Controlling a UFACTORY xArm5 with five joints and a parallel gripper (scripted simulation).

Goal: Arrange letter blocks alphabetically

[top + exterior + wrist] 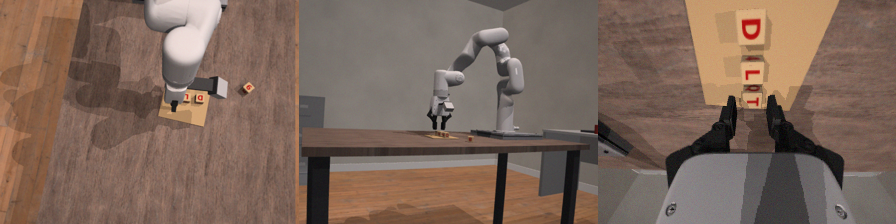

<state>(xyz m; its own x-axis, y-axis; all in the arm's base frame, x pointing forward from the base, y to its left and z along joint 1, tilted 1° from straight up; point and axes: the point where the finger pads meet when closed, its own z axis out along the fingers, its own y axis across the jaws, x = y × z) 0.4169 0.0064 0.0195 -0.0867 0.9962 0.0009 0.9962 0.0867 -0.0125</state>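
My hand is 5 cm above the tan mat and 4 cm to the right of it.
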